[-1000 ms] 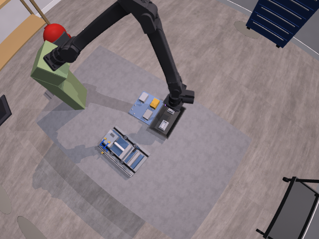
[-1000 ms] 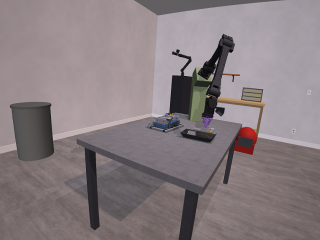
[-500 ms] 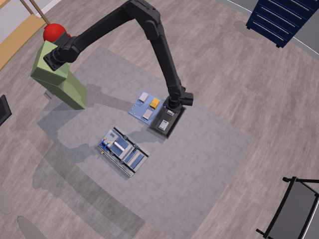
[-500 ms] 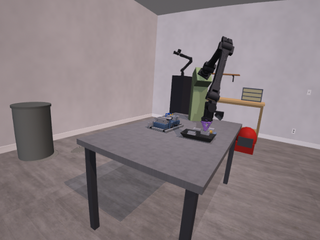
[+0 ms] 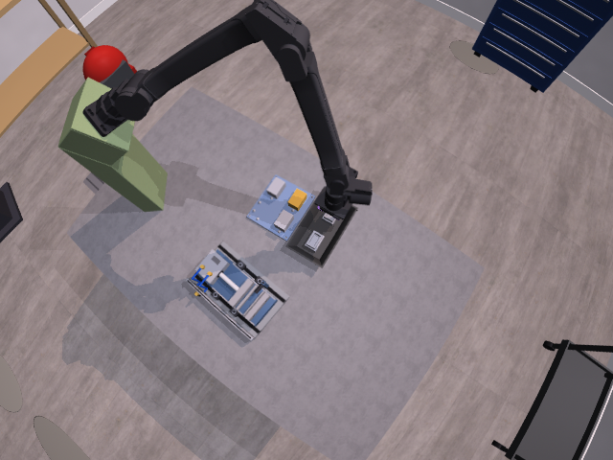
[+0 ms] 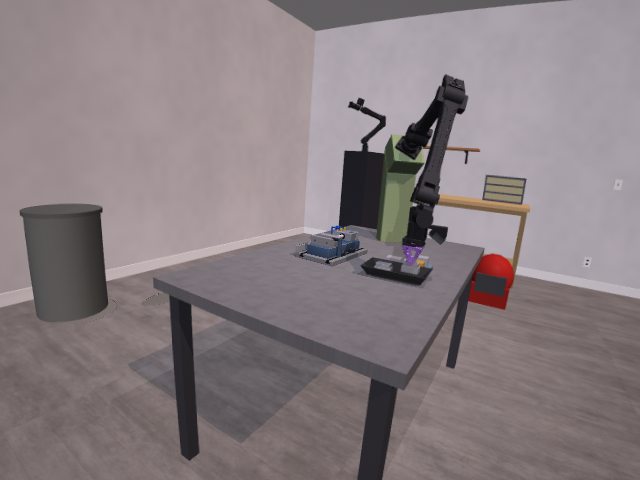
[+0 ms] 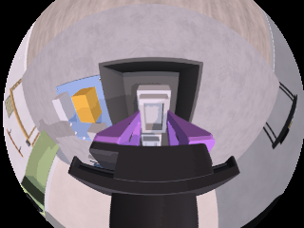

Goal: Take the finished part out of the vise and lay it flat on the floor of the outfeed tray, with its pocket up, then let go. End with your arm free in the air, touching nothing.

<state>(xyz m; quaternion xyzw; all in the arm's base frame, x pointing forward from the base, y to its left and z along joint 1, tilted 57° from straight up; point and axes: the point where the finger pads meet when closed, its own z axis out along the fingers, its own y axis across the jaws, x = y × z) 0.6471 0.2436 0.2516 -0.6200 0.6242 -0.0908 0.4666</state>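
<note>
The orange block is 12 cm behind my hand, 5 cm below it and 4 cm to the right of it. Also, from my hand: blue plate: 15 cm behind, 10 cm to the right, 7 cm below.
</note>
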